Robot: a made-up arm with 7 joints.
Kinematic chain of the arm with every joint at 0, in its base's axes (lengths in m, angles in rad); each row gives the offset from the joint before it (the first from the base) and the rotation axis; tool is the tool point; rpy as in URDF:
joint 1: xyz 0 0 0.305 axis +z
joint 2: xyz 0 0 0 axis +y
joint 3: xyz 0 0 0.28 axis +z
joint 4: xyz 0.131 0 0 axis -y
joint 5: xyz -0.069 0 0.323 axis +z
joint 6: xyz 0 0 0 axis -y
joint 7: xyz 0.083 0 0 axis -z
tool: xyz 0 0 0 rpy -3.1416 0 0
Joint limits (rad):
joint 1: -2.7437..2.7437
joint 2: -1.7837..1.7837
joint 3: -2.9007..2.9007
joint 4: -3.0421..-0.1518
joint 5: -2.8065..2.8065
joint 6: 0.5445..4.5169
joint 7: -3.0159..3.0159
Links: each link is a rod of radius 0.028 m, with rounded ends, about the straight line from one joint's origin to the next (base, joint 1, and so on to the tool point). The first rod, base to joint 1, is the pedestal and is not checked.
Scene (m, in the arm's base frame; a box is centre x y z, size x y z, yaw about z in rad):
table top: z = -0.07
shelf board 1: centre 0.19 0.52 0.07 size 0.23 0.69 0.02 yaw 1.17
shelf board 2: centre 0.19 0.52 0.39 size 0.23 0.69 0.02 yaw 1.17
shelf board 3: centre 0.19 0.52 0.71 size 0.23 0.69 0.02 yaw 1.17
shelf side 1: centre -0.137 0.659 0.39 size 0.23 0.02 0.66 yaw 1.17
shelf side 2: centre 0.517 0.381 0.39 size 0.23 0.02 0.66 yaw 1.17
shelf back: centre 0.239 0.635 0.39 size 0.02 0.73 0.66 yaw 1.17
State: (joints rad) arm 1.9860 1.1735 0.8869 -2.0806 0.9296 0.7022 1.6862
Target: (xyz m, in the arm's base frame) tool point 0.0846 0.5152 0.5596
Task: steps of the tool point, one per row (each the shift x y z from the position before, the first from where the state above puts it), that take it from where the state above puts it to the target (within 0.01 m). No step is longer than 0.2 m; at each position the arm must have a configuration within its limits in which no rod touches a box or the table.
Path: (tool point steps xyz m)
1: 0.0277 0.1251 0.0035
2: 0.0493 0.1283 0.0573
3: 0.0772 0.1024 0.1056
4: 0.1067 0.0519 0.1343
5: 0.1310 -0.0120 0.1339
6: 0.0355 0.0324 0.0033
7: 0.0478 0.0299 0.0036
8: 0.0622 0.0222 0.0058

